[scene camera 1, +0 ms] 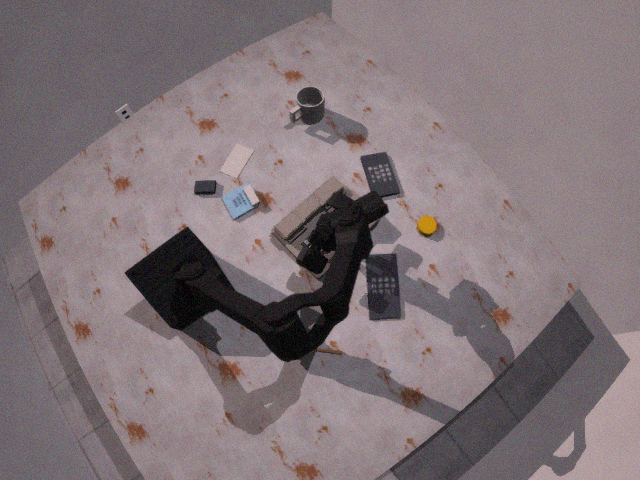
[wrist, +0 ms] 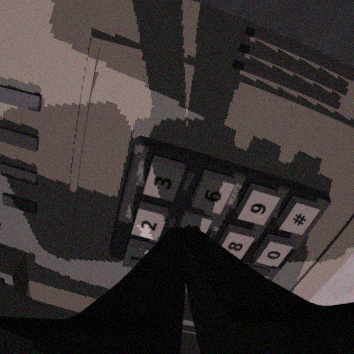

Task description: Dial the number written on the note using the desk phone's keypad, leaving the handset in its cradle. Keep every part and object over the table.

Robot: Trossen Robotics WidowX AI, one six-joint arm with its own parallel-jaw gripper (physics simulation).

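Frame: origin at the arm's base, x ahead, y left, z up, level; metres.
Seen in the pictures: gripper, fingertip midpoint: [scene camera 1: 319,237] [wrist: 182,238]; arm's base at its link origin: [scene camera 1: 190,272].
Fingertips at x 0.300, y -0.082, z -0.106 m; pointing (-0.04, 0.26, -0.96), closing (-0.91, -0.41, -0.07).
Offsets run from my fingertips to a thing's top centre. "pt": to the spot under its first point.
The beige desk phone {pt dz +0.033, dx +0.104, dy +0.080 m} [scene camera 1: 333,184] [wrist: 280,122] lies mid-table under the arm. A long beige block, apparently the handset {dz +0.033, dx +0.022, dy +0.070 m} [scene camera 1: 302,212], lies along its upper-left side in scene camera 1. In the wrist view the keypad shows 3 {pt dz +0.003, dx +0.016, dy -0.021 m} [wrist: 161,182], 6 [wrist: 212,194], 9 [wrist: 258,207], # [wrist: 299,218], 2 [wrist: 149,225], 8 [wrist: 235,245] and 0 {pt dz +0.003, dx -0.032, dy -0.009 m} [wrist: 273,254]. My gripper [wrist: 182,238] is shut and empty, its tips over the partly covered 5 key {dz +0.000, dx -0.001, dy -0.005 m} [wrist: 200,220]; contact cannot be told. A blue note {dz -0.017, dx -0.103, dy +0.213 m} [scene camera 1: 237,202] has writing too small to read.
A pale card {dz -0.026, dx -0.042, dy +0.329 m} [scene camera 1: 237,160] and a small black box {dz -0.012, dx -0.158, dy +0.312 m} [scene camera 1: 205,187] lie near the note. A grey mug {dz +0.059, dx +0.203, dy +0.329 m} [scene camera 1: 310,105] stands at the back. Two dark calculator-like pads {dz -0.016, dx +0.243, dy +0.049 m} [scene camera 1: 381,174] {dz -0.018, dx +0.052, dy -0.189 m} [scene camera 1: 383,304] and a yellow disc {dz -0.008, dx +0.244, dy -0.140 m} [scene camera 1: 427,225] lie right of the phone.
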